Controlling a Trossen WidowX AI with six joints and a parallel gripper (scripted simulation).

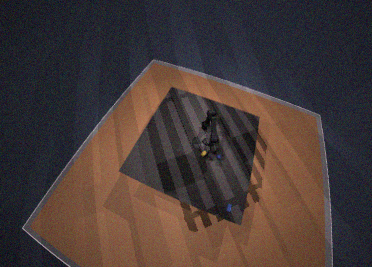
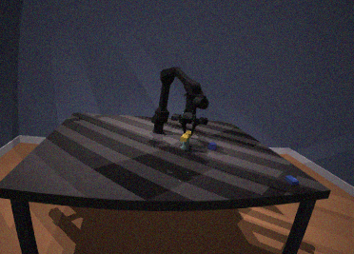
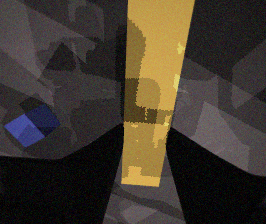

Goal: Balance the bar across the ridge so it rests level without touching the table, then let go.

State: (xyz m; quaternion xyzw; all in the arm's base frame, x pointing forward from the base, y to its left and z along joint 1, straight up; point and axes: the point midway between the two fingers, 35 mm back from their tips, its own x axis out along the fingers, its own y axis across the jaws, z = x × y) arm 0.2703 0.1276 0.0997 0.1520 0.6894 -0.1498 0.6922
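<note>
Right now the yellow bar is 3 cm ahead of my gripper tip and 1 cm to the right of it. Round my gripper tip: blue cube: 13 cm to the left, 5 cm below, 3 cm ahead.
</note>
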